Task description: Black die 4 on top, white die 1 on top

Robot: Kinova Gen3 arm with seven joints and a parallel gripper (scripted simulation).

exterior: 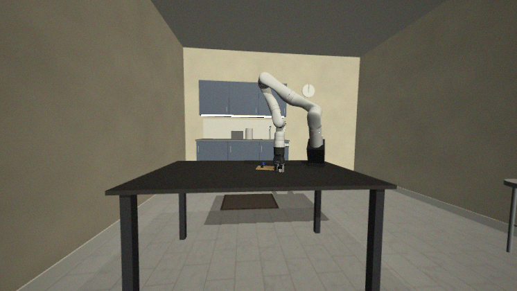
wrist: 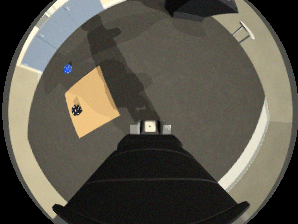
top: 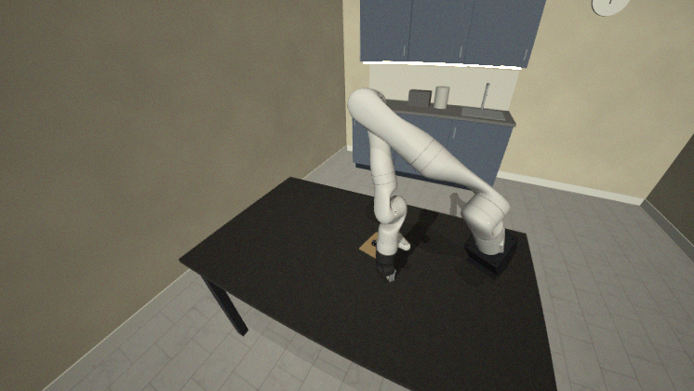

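Right now my hand is 10 mm above the white die. Round my hand: tan mat 110 mm ahead, 130 mm to the right, 20 mm below; black die 140 mm ahead, 130 mm to the right, 10 mm below; blue die 130 mm ahead, 270 mm to the right, 10 mm below.
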